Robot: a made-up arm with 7 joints.
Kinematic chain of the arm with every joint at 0, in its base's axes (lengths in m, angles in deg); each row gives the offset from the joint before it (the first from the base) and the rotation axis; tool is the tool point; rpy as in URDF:
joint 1: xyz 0 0 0.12 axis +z
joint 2: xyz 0 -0.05 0.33 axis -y
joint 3: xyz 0 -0.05 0.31 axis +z
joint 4: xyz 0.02 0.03 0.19 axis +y
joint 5: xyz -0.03 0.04 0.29 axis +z
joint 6: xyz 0 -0.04 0.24 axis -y
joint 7: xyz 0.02 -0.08 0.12 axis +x
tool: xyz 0 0 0 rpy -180 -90 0
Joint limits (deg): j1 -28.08..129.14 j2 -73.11..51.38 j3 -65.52..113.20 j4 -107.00..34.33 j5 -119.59..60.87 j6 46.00..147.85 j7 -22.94..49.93
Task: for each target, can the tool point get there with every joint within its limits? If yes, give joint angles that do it. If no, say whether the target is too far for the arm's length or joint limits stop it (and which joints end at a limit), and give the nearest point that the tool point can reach.
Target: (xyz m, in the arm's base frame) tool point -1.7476 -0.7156 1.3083
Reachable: no: too far | nearest point -0.9386 -0.3843 1.0157 | short by 0.922 m
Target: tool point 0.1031 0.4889 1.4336
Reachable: yes | joints 77.18 -23.25 88.10 18.55 11.09 65.21 25.65
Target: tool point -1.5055 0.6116 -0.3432
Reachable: no: too far | nearest point -0.8279 0.2978 0.3320 | short by 1.007 m
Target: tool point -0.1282 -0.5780 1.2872
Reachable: yes | joints 79.15 41.69 78.54 22.66 24.30 102.26 13.46
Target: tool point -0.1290 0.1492 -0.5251
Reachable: no: joint limits stop it (at a limit: joint 1, joint 2, joint 4, joint 6) | nearest point -0.3959 0.2145 0.1341 | short by 0.714 m
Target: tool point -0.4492 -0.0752 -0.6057
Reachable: no: joint limits stop it (at a limit: joint 2, joint 4, joint 6) | nearest point -0.4737 -0.0793 0.1243 | short by 0.730 m
